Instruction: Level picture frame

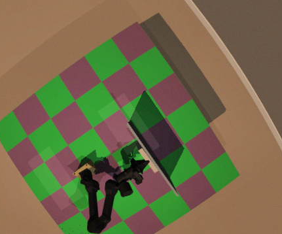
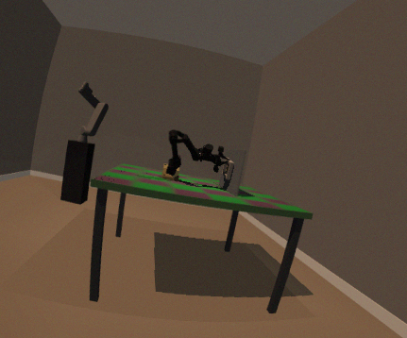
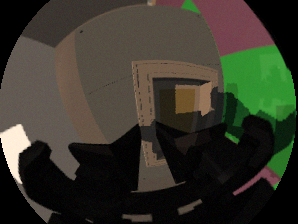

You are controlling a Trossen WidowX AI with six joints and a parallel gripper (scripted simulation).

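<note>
Now: the picture frame 5 cm below my gripper tip and 1 cm to the left of it. The rest, counted from my gripper tip: grey wall panel: 6 cm below, 2 cm ahead.
</note>
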